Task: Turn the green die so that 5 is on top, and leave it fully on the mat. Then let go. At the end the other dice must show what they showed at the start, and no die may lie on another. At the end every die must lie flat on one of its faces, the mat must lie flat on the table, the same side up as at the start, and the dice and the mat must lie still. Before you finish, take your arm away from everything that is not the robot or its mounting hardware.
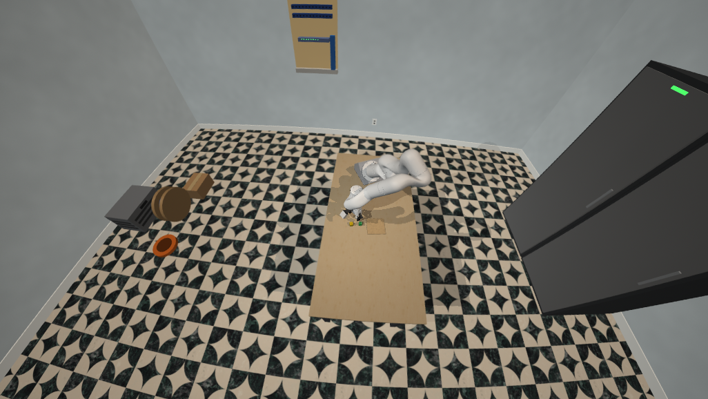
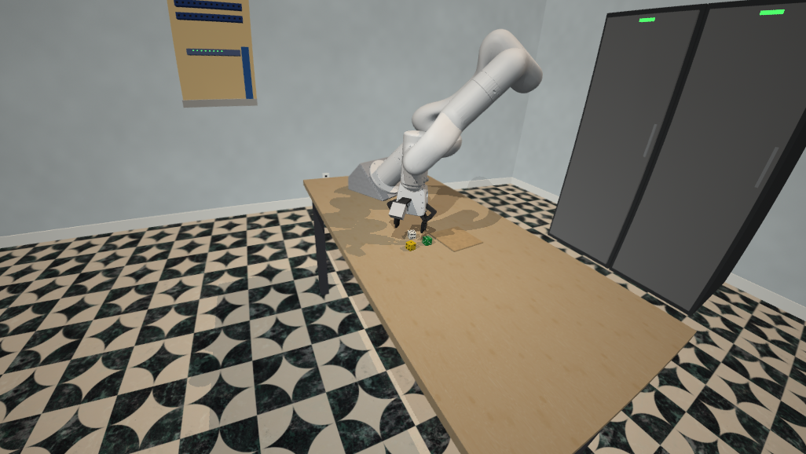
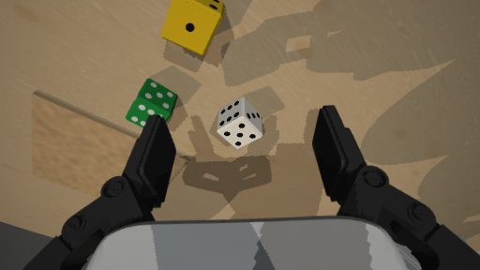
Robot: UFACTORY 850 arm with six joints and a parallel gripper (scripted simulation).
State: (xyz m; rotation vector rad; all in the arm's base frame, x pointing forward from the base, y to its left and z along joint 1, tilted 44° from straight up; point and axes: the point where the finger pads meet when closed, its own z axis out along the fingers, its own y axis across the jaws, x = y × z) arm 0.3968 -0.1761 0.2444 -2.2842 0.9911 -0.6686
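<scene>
The white die is 4 cm below my hand, 2 cm to the left of it and 2 cm behind it. Round my hand: green die 5 cm to the left, 4 cm below, 4 cm ahead; then yellow die 5 cm ahead, 4 cm below, 2 cm to the right; then tan mat 18 cm to the left, 5 cm below, 3 cm ahead.
</scene>
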